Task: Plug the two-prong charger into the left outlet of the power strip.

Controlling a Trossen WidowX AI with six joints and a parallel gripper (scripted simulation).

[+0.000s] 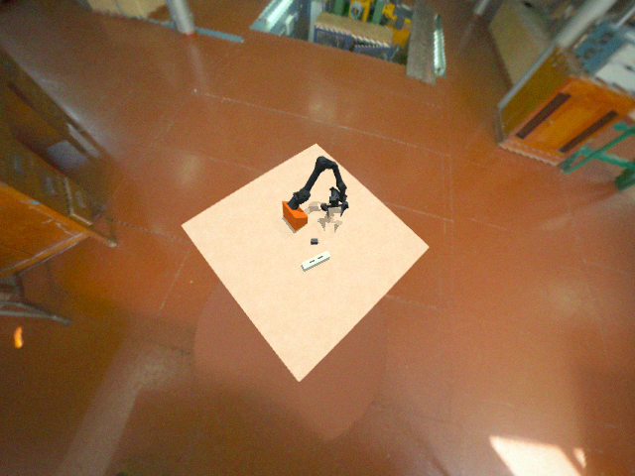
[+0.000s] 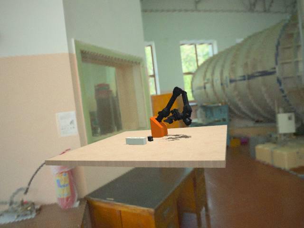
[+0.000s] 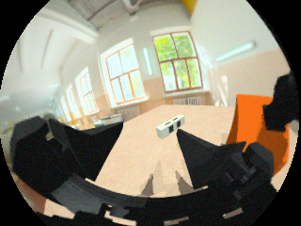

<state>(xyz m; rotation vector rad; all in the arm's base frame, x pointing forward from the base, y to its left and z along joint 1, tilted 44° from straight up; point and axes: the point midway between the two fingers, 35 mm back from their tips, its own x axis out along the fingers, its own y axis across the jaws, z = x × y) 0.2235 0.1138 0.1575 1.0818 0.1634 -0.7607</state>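
My gripper tip is 2 cm short of the two-prong charger, 15 cm to the left of it and 16 cm above it.
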